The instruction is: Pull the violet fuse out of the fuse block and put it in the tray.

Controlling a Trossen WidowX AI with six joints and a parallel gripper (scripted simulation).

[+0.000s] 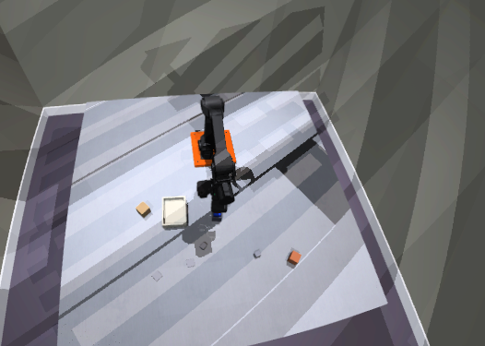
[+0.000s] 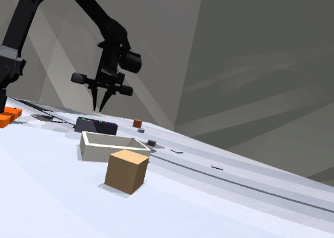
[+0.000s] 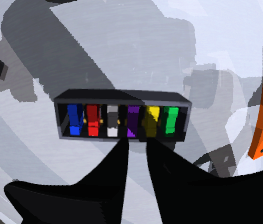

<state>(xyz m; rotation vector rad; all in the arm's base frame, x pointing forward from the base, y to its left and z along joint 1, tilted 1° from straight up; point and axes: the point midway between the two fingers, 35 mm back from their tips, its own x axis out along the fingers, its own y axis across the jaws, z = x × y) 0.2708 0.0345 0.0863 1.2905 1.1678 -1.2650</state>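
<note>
My gripper tip is 4 cm above the violet fuse. Also, from my gripper tip: tan cube 32 cm to the right, 5 cm below, 2 cm ahead; then cream tray 19 cm to the right, 7 cm below, 3 cm ahead; then orange cube 30 cm to the left, 26 cm ahead, 5 cm below.
</note>
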